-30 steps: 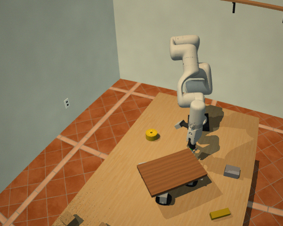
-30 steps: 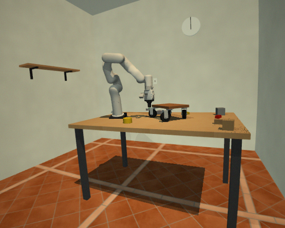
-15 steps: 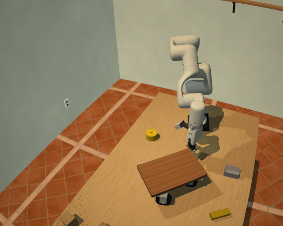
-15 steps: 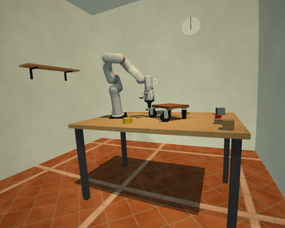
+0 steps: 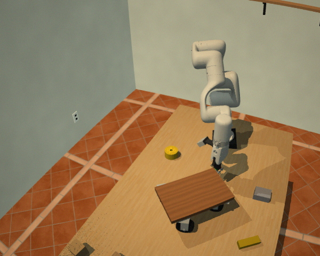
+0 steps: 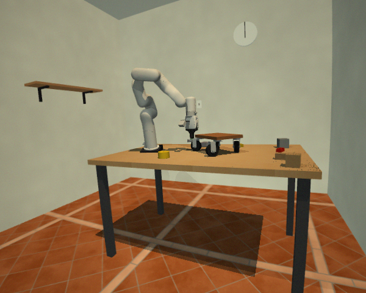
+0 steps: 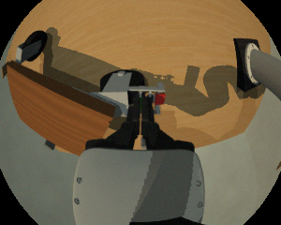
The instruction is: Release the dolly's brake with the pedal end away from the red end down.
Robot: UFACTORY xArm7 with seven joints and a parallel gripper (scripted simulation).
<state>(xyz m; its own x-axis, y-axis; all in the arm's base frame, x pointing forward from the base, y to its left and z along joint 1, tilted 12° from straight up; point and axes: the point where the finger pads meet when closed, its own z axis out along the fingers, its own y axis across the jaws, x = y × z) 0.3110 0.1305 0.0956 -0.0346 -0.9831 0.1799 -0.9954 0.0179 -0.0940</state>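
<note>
My hand is 1 cm past the brake pedal and 3 cm above it. From my hand the other things lie so: yellow cylinder 3 cm behind, 30 cm to the right, 10 cm below; then red block 60 cm ahead, 15 cm to the left, 10 cm below; then grey block 3 cm behind, 26 cm to the left, 10 cm below.
</note>
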